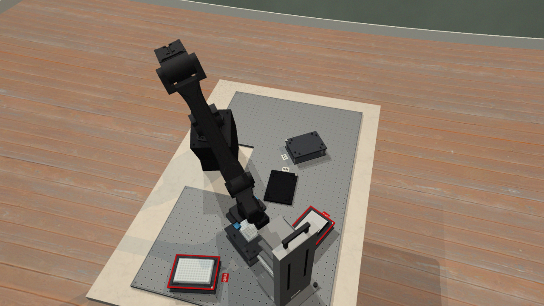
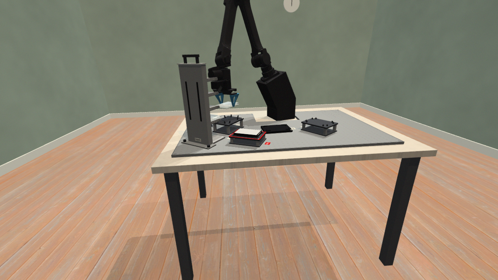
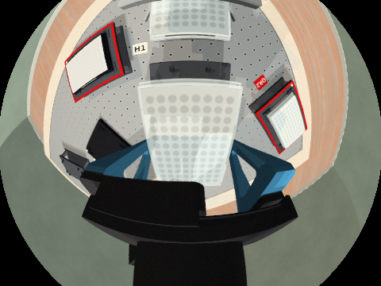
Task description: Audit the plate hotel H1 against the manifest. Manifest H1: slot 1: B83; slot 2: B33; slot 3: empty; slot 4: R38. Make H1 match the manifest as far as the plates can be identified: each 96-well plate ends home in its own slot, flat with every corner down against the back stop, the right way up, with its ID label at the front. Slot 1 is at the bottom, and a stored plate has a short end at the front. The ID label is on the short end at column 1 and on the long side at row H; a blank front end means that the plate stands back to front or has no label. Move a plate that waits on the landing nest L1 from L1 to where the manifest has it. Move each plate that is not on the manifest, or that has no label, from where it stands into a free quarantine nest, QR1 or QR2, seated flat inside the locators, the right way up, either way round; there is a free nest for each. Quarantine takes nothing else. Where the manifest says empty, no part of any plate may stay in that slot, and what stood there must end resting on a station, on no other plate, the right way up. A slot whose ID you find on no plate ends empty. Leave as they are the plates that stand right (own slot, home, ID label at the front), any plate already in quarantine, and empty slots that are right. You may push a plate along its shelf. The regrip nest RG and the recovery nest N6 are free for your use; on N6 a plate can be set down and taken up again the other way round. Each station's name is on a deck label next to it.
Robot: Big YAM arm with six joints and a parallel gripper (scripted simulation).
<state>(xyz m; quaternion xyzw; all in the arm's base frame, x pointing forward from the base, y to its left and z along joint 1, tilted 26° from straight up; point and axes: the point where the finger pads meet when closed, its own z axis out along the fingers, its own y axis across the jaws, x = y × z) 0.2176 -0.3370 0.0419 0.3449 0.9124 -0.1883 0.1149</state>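
The regrip nest RG lies 10 cm below my hand. Also, from my hand: plate hotel H1: 19 cm ahead, 17 cm to the right, 4 cm above; H1 deck label: 16 cm ahead, 1 cm to the right, 15 cm below; red-edged quarantine nest QR2: 17 cm behind, 16 cm to the right, 12 cm below.
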